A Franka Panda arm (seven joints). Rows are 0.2 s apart.
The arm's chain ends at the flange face. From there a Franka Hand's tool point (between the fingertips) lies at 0.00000 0.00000 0.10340 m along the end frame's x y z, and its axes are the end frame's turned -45 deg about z.
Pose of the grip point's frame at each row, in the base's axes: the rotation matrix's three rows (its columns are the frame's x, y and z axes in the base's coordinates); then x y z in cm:
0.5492 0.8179 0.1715; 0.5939 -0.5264 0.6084; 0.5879 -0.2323 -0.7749; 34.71 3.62 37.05
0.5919 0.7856 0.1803; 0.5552 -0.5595 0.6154; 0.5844 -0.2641 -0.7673; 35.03 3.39 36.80
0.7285 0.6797 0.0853; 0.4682 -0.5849 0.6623; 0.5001 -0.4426 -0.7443; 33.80 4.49 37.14
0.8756 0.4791 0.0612; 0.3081 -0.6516 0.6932; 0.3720 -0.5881 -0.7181; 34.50 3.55 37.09
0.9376 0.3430 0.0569; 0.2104 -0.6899 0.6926; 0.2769 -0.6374 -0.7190; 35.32 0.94 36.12
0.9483 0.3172 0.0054; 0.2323 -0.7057 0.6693; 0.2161 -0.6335 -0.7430; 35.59 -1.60 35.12
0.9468 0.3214 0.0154; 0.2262 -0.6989 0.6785; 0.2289 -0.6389 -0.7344; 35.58 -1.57 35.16
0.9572 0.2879 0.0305; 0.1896 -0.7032 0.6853; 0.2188 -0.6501 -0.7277; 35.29 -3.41 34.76
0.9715 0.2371 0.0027; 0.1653 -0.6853 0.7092; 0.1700 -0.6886 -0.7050; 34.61 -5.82 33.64
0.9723 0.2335 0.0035; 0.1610 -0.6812 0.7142; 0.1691 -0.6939 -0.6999; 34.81 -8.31 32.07
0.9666 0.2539 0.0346; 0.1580 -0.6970 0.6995; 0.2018 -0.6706 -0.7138; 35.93 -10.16 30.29
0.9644 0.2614 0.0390; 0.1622 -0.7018 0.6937; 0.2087 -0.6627 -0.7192; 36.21 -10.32 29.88
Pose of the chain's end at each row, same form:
0.9667 0.1900 0.1715; 0.0477 -0.7922 0.6084; 0.2514 -0.5800 -0.7749; 32.94 -2.67 45.06
0.9740 0.1370 0.1803; -0.0030 -0.7882 0.6154; 0.2265 -0.6000 -0.7673; 33.17 -2.97 44.73
0.9957 -0.0345 0.0853; -0.0825 -0.7447 0.6623; 0.0407 -0.6666 -0.7443; 32.92 -2.36 44.84
0.9579 -0.2804 0.0612; -0.2429 -0.6786 0.6932; -0.1528 -0.6789 -0.7181; 33.87 -3.62 44.52
0.9055 -0.4204 0.0569; -0.3391 -0.6366 0.6926; -0.2549 -0.6465 -0.7190; 34.73 -6.22 43.55
0.8948 -0.4463 0.0054; -0.3347 -0.6633 0.6693; -0.2951 -0.6008 -0.7430; 35.53 -8.52 42.80
0.8968 -0.4422 0.0154; -0.3342 -0.6541 0.6785; -0.2899 -0.6136 -0.7344; 35.42 -8.59 42.75
0.8804 -0.4733 0.0305; -0.3632 -0.6313 0.6853; -0.3050 -0.6144 -0.7277; 34.97 -10.50 42.28
0.8546 -0.5193 0.0027; -0.3677 -0.6015 0.7092; -0.3667 -0.6071 -0.7050; 34.58 -13.15 40.93
0.8526 -0.5224 0.0035; -0.3678 -0.5955 0.7142; -0.3711 -0.6102 -0.6999; 34.77 -15.69 39.31
0.8630 -0.5040 0.0346; -0.3811 -0.6046 0.6995; -0.3315 -0.6169 -0.7138; 35.57 -17.39 37.67
0.8668 -0.4971 0.0390; -0.3816 -0.6109 0.6937; -0.3210 -0.6162 -0.7192; 35.81 -17.49 37.32

